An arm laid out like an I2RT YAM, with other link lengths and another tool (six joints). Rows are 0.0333 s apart.
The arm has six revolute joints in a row. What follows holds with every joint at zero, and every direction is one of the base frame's.
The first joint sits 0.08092 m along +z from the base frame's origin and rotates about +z.
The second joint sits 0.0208 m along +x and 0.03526 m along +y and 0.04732 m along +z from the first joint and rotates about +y.
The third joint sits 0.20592 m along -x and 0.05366 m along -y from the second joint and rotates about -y.
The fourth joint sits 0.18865 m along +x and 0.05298 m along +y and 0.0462 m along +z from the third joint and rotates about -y.
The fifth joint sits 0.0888 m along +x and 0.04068 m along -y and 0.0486 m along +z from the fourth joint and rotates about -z.
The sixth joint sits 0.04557 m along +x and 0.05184 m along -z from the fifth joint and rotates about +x.
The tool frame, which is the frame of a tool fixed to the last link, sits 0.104 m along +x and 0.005 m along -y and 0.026 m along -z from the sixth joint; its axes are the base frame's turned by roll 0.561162, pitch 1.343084 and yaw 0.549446 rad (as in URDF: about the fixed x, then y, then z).
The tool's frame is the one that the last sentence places.
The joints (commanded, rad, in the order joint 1, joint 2, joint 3, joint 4, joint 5, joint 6), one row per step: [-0.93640 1.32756 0.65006 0.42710 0.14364 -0.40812]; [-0.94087 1.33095 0.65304 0.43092 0.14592 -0.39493]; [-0.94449 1.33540 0.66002 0.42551 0.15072 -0.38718]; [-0.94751 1.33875 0.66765 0.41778 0.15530 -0.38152]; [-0.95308 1.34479 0.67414 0.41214 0.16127 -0.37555]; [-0.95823 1.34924 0.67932 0.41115 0.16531 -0.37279]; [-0.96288 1.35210 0.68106 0.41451 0.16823 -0.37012]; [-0.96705 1.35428 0.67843 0.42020 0.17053 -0.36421]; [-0.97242 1.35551 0.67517 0.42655 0.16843 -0.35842]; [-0.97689 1.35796 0.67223 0.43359 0.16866 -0.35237]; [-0.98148 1.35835 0.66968 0.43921 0.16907 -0.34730]
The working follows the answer.
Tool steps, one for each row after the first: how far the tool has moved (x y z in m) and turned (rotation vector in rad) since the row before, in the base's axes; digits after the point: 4 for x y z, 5 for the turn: [-0.0010 -0.0015 0.0007 0.00286 -0.01289 -0.00989]; [-0.0012 -0.0015 0.0000 0.00508 -0.00404 -0.01016]; [-0.0011 -0.0013 0.0001 0.00460 -0.00196 -0.00885]; [-0.0021 -0.0019 -0.0008 0.00589 -0.00094 -0.01284]; [-0.0017 -0.0019 0.0003 0.00077 -0.00142 -0.00975]; [-0.0015 -0.0015 0.0004 -0.00117 -0.00301 -0.00814]; [-0.0015 -0.0009 -0.0006 0.00133 -0.00522 -0.00787]; [-0.0014 -0.0008 -0.0004 0.00108 -0.00660 -0.00478]; [-0.0013 -0.0009 -0.0006 0.00100 -0.00623 -0.00619]; [-0.0015 -0.0008 0.0000 -0.00029 -0.00590 -0.00623]
Tool pose at each row, in the base's axes (x y z in m, rotation vector in rad; rounded; the steps above come from the unrounded poses): [0.1842 -0.3217 0.1633 0.60210 1.62823 -1.00996]; [0.1833 -0.3232 0.1640 0.61796 1.61708 -1.00921]; [0.1821 -0.3247 0.1640 0.63184 1.61488 -1.01097]; [0.1810 -0.3261 0.1641 0.64341 1.61440 -1.01307]; [0.1789 -0.3280 0.1633 0.65890 1.61484 -1.01757]; [0.1772 -0.3298 0.1635 0.66846 1.61228 -1.02341]; [0.1757 -0.3313 0.1640 0.67599 1.60743 -1.02874]; [0.1742 -0.3322 0.1633 0.68588 1.60222 -1.03093]; [0.1728 -0.3330 0.1629 0.69348 1.59626 -1.03036]; [0.1715 -0.3338 0.1623 0.70207 1.59027 -1.03104]; [0.1700 -0.3346 0.1624 0.70968 1.58373 -1.03285]

